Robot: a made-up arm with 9 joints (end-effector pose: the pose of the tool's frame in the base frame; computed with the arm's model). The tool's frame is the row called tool. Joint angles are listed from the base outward.
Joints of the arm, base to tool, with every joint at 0 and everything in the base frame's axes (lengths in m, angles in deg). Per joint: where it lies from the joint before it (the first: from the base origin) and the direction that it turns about. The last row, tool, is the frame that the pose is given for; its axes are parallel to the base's.
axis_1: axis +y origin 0 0 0.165
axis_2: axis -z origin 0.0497 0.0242 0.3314
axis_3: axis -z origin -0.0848 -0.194 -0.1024
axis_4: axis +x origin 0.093 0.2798 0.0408
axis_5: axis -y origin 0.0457 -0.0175 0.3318
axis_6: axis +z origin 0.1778 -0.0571 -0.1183
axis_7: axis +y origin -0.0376 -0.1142 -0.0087
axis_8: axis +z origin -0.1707 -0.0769 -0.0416
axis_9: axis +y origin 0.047 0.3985 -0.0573
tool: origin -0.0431 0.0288 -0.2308
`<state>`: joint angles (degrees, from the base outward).
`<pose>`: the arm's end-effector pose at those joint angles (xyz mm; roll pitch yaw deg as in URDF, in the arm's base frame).
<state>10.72 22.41 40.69 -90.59 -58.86 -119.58 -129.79 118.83 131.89</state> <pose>259.2 624.0 411.0 16.48 9.38 11.80</pose>
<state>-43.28 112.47 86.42 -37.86 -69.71 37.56 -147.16 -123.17 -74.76</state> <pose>-595.2 582.1 229.2 49.50 -51.65 9.38</pose>
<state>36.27 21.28 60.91 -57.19 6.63 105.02 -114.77 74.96 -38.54</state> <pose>143.2 -260.7 -85.4 -30.87 -60.73 107.48</pose>
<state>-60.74 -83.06 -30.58 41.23 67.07 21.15 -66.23 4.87 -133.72</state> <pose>-546.0 59.7 454.8 -125.57 44.82 -11.65</pose>
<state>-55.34 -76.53 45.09 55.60 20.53 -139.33 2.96 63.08 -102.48</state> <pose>119.1 325.1 1254.8 93.54 -19.79 -125.94</pose>
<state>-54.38 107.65 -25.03 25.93 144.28 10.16 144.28 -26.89 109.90</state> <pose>-589.3 172.5 737.9 122.28 5.56 20.46</pose>
